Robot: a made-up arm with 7 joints. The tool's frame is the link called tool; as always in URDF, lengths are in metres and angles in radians. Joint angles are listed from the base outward.
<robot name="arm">
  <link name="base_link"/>
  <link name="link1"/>
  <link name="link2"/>
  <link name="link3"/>
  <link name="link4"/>
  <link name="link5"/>
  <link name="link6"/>
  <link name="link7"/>
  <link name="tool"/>
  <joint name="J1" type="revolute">
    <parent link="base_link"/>
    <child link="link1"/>
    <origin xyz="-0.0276 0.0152 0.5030"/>
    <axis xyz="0 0 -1"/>
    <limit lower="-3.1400" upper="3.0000"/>
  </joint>
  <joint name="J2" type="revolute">
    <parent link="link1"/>
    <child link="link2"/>
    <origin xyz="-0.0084 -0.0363 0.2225"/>
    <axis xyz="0 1 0"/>
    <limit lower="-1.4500" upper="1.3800"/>
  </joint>
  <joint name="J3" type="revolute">
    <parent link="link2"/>
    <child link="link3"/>
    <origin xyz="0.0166 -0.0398 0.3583"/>
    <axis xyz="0 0 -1"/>
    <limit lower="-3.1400" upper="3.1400"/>
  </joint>
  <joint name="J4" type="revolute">
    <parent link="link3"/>
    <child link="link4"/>
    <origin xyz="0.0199 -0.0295 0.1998"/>
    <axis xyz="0 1 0"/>
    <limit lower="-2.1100" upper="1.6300"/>
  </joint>
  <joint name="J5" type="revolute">
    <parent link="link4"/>
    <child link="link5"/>
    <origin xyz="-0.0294 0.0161 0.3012"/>
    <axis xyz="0 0 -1"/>
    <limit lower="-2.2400" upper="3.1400"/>
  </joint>
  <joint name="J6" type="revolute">
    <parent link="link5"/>
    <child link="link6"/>
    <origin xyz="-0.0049 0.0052 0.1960"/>
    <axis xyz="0 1 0"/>
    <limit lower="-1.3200" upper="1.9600"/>
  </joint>
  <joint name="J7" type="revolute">
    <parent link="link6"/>
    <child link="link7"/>
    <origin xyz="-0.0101 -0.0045 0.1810"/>
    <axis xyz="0 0 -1"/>
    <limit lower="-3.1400" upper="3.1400"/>
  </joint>
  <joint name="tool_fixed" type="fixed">
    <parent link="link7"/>
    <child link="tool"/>
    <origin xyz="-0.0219 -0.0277 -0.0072" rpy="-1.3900 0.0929 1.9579"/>
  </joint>
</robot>
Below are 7 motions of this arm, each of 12 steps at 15 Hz.
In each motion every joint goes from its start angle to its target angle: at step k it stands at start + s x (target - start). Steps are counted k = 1, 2, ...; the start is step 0. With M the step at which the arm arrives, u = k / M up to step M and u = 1 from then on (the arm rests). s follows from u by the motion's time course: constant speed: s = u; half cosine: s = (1 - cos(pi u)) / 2; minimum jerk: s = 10 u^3 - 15 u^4 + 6 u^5.
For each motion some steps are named. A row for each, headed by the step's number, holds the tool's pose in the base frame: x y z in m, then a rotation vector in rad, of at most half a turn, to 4 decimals.
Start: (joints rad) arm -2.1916 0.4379 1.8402 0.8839 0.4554 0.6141 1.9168
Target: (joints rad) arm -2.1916 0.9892 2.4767 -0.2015 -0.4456 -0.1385 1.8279
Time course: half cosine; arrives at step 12
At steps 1, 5, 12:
1: 0.3061 0.5811 1.6456 -1.6809 1.3964 0.4660
5: -0.0621 0.7008 1.7278 -1.8568 0.6048 0.2255
12: -0.7066 0.8581 1.2361 -2.2885 -0.8994 -0.2135

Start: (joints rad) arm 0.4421 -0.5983 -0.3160 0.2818 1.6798 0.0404 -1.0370
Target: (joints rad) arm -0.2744 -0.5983 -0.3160 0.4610 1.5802 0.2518 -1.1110
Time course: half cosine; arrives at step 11
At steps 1, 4, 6, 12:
1: -0.5558 0.2071 1.8248 -1.5758 -0.8836 0.9642
4: -0.5522 0.0926 1.8371 -1.4199 -1.0760 1.1426
6: -0.5232 -0.0153 1.8476 -1.2370 -1.2533 1.3247
12: -0.4381 -0.1509 1.8595 -0.9133 -1.4807 1.6014

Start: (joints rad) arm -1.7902 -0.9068 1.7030 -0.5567 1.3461 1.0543 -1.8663
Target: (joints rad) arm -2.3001 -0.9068 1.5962 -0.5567 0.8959 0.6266 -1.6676
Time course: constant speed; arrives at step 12
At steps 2, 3, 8, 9, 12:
2: 0.0311 -0.9130 1.2823 0.1656 -2.7085 -0.0267
3: 0.0740 -0.9134 1.2877 0.2297 -2.7209 0.0492
8: 0.2820 -0.8829 1.3151 0.5245 -2.7873 0.4043
9: 0.3215 -0.8707 1.3205 0.5788 -2.8026 0.4692
12: 0.4336 -0.8237 1.3358 0.7334 -2.8552 0.6475

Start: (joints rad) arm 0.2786 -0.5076 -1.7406 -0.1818 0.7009 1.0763 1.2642
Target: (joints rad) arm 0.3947 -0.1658 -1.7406 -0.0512 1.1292 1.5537 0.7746
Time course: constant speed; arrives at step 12
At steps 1, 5, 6, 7, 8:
1: -0.4809 0.0774 1.8189 -1.4256 -0.1502 1.6845
5: -0.3184 0.0704 1.8511 -1.0777 0.0759 1.7816
6: -0.2781 0.0650 1.8549 -0.9832 0.1243 1.7950
7: -0.2383 0.0582 1.8571 -0.8864 0.1693 1.8037
8: -0.1990 0.0501 1.8576 -0.7877 0.2109 1.8078

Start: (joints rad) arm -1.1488 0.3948 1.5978 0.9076 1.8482 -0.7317 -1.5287
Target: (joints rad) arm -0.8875 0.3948 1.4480 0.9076 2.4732 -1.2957 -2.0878
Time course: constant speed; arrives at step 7
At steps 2, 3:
2: 0.7176 0.1502 1.5346 -0.2655 0.7291 1.8724
3: 0.7253 0.1260 1.5116 -0.1439 0.8098 1.8516

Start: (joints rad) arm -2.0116 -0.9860 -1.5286 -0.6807 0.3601 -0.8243 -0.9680
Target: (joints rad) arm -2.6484 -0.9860 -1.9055 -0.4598 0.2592 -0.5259 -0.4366
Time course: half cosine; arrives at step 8
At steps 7, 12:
7: 0.8944 0.0038 1.4437 -1.3553 0.5072 1.5451
12: 0.8926 0.0194 1.4498 -1.3651 0.4802 1.5403

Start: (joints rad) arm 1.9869 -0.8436 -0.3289 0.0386 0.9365 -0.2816 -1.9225
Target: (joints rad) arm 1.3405 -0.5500 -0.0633 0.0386 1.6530 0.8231 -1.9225
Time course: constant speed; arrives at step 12
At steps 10, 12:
10: -0.3103 0.6274 1.7237 -1.9332 -1.1367 0.7329
12: -0.3850 0.5458 1.7220 -1.9389 -1.3504 0.4842

